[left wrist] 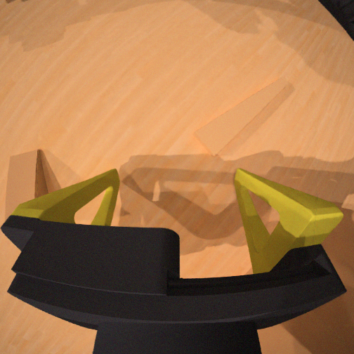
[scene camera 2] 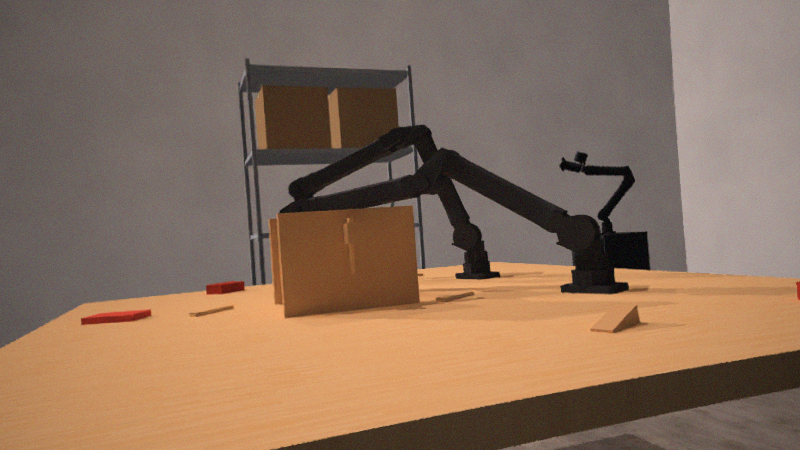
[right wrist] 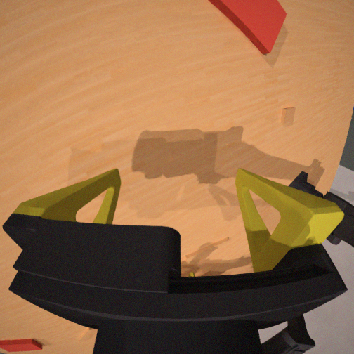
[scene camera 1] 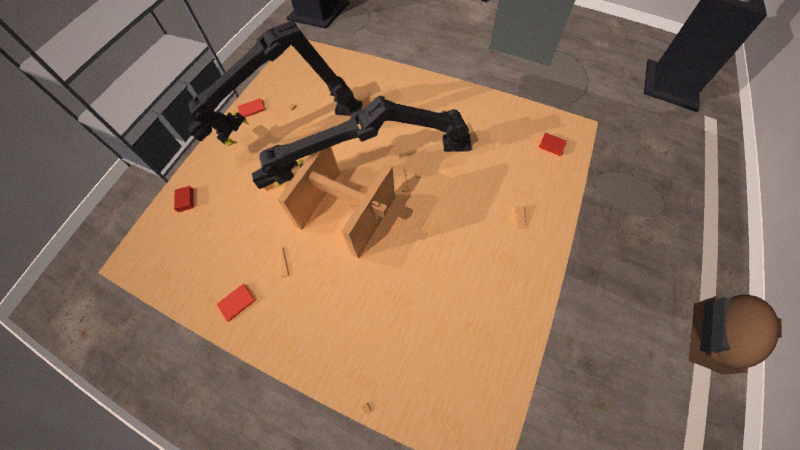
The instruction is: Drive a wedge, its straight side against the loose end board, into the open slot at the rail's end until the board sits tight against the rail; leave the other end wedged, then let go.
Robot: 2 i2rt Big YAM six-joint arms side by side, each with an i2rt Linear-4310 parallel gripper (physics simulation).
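Places are measured from the left arm's base along level axes (x ahead, y left, z up), in centimetres.
Pixels of known places: right gripper, between the fingertips: point(scene camera 1: 242, 133); left arm's base, origin of its link: point(scene camera 2: 594, 291) point(scene camera 1: 456, 143); right arm's base, origin of its link: point(scene camera 2: 477, 277) point(scene camera 1: 348, 109).
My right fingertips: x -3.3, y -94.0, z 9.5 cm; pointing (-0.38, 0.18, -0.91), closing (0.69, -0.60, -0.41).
Ahead of a thing's pixels: the offset from my right fingertips to its top centre. "spot": to the spot under its first point. Level surfaces: height alone.
Two upright end boards stand on the table, joined by a rail {dx +36.1, dy +46.7, dz +10.1 cm} point(scene camera 1: 334, 185). The right-hand board {dx +42.3, dy +58.1, dz +12.2 cm} point(scene camera 1: 362, 232) point(scene camera 2: 313, 268) has a wedge {spot: dx +45.1, dy +61.8, dz +9.1 cm} point(scene camera 1: 379, 208) point(scene camera 2: 349, 237) through it; the left-hand board {dx +29.6, dy +34.9, dz +12.2 cm} point(scene camera 1: 304, 202) is beside my left gripper point(scene camera 1: 288, 173) point(left wrist: 176, 172), which is open and empty above the table. A flat long wedge point(left wrist: 245, 116) lies ahead of its fingers, and another wedge point(left wrist: 24, 180) lies at the left. My right gripper point(scene camera 1: 236, 131) point(right wrist: 177, 174) is open and empty, farther back. The open slot is hidden in the scene views.
Loose wooden pieces lie at the front left point(scene camera 1: 284, 263), at the right point(scene camera 1: 520, 217) point(scene camera 2: 618, 320) and near the front edge {spot: dx +107.2, dy +56.8, dz -8.6 cm} point(scene camera 1: 367, 407). Red blocks {dx -23.6, dy -4.2, dz -8.0 cm} point(scene camera 1: 251, 106) {dx +27.6, dy -24.7, dz -6.5 cm} point(scene camera 1: 183, 198) {dx +72.5, dy +7.6, dz -8.0 cm} point(scene camera 1: 236, 302) {dx +5.6, dy +136.4, dz -6.5 cm} point(scene camera 1: 552, 143) lie around the table {dz -9.5 cm} point(scene camera 1: 447, 335). A shelf unit stands behind.
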